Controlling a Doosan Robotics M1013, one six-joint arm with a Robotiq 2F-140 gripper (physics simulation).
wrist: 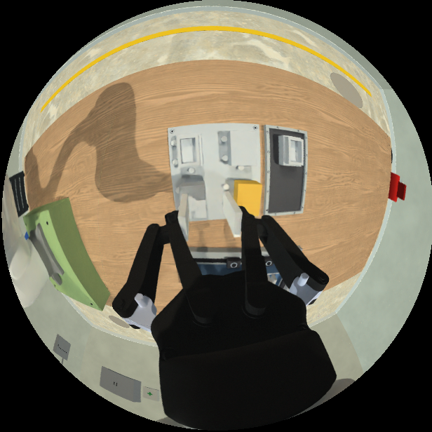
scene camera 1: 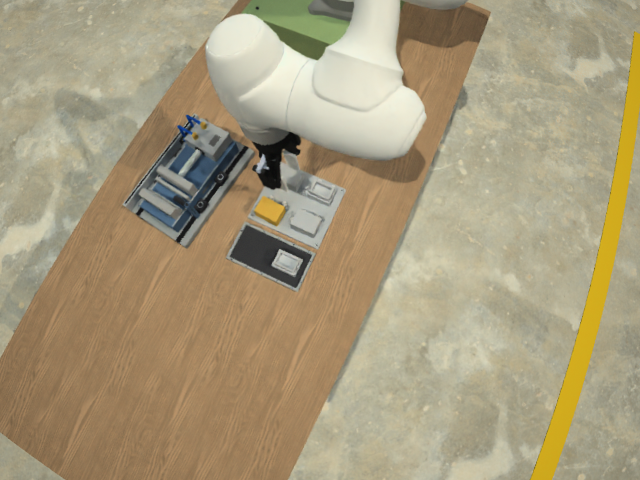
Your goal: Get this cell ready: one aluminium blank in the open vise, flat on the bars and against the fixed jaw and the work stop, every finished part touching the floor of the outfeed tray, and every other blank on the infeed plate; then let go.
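Frame: origin at the arm's base, x up, y left, z back, level; centimetres.
Seen in the pictures: gripper, fingertip midpoint: (scene camera 1: 287,177).
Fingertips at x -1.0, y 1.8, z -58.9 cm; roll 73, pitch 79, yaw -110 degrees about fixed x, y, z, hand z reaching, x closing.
Observation:
A point is followed by its place in that frame.
My gripper (scene camera 1: 282,178) {x -1.0, y 1.8, z -58.9 cm} (wrist: 205,202) is partly open above the rear of the infeed plate (scene camera 1: 330,214) {x -8.7, y 13.2, z -62.0 cm} (wrist: 215,200). A plain grey blank (scene camera 1: 293,179) {x -5.2, y 2.3, z -57.2 cm} (wrist: 195,191) lies below, near the left finger in the wrist view; a gap shows before the right finger. Another grey blank (scene camera 1: 306,222) {x -5.2, y 8.6, z -66.8 cm} (wrist: 245,145), a yellow block (scene camera 1: 269,210) {x -5.2, y -0.7, z -66.4 cm} (wrist: 248,197) and a pocketed finished part (scene camera 1: 320,191) {x -6.7, y 9.3, z -57.7 cm} (wrist: 188,150) are on the plate. Another finished part (scene camera 1: 287,261) {x -6.9, y 6.9, z -76.6 cm} (wrist: 292,151) is in the dark-floored outfeed tray (scene camera 1: 242,248) {x -9.0, y -4.7, z -76.3 cm} (wrist: 285,192). The vise (scene camera 1: 175,178) {x 0.0, y -23.2, z -66.8 cm} stands open, with no blank visible between its jaws.
The vise is left of the plate in the scene view; in the wrist view the gripper hides most of it. Blue handles (scene camera 1: 187,125) {x -4.5, y -28.7, z -50.5 cm} stand at its far end. A green base (scene camera 1: 305,38) {x -1.1, y -7.0, z -17.3 cm} (wrist: 75,250) stands at the back of the wooden table (scene camera 1: 155,335) {x -9.6, y -18.0, z -102.3 cm} (wrist: 220,90).

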